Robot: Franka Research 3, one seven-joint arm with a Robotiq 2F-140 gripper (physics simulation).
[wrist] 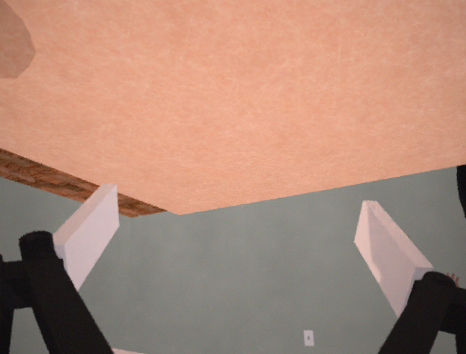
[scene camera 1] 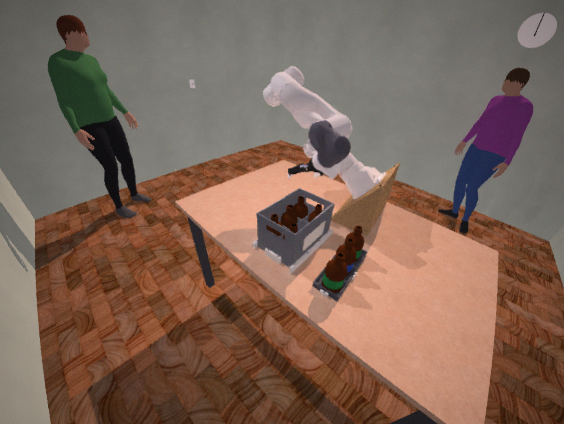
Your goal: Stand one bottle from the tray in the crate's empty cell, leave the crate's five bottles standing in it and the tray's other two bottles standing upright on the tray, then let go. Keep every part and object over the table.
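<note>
The grey crate (scene camera 1: pixel 272 242) stands upright near the table's left front edge, with several brown bottles (scene camera 1: pixel 289 217) in its cells. Its walls hide their lower parts; which cell is empty is hard to tell. The dark tray (scene camera 1: pixel 324 290) lies right of the crate. Three brown bottles stand upright in a row on it: a green-banded front bottle (scene camera 1: pixel 335 271), a blue-banded middle bottle (scene camera 1: pixel 346 254) and a green-banded rear bottle (scene camera 1: pixel 357 239). My gripper (scene camera 1: pixel 303 175) (wrist: pixel 238 214) is open and empty, above the table behind the crate, away from all bottles.
A tan upright panel (scene camera 1: pixel 371 204) stands behind the tray, close to the arm (scene camera 1: pixel 360 177). White strips (scene camera 1: pixel 273 255) run along the crate's foot. The table's far edges and a corner show in the wrist view. Two people (scene camera 1: pixel 85 90) (scene camera 1: pixel 501 120) stand beyond the table.
</note>
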